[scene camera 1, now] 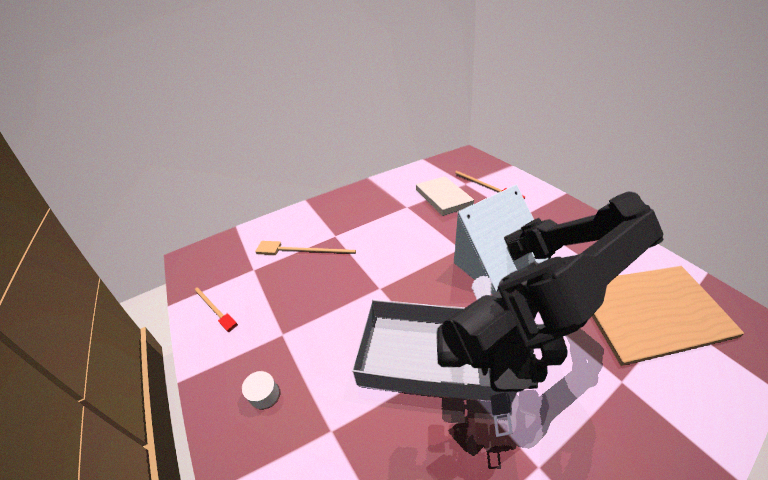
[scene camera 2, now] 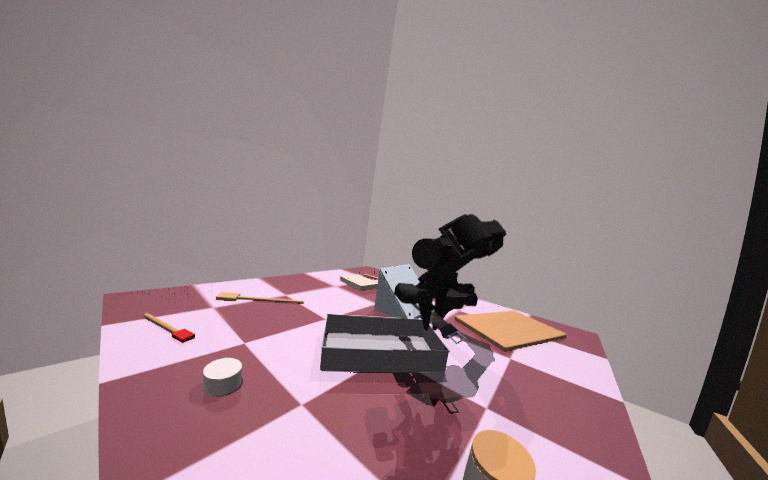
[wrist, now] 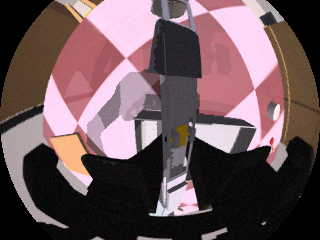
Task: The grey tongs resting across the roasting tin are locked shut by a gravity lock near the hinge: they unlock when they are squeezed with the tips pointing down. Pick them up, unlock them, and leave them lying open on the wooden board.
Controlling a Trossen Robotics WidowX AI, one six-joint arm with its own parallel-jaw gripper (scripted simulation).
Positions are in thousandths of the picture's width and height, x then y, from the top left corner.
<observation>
My gripper shows in scene camera 1 (639,776), in scene camera 2 (559,686) and in the wrist view (545,565).
</observation>
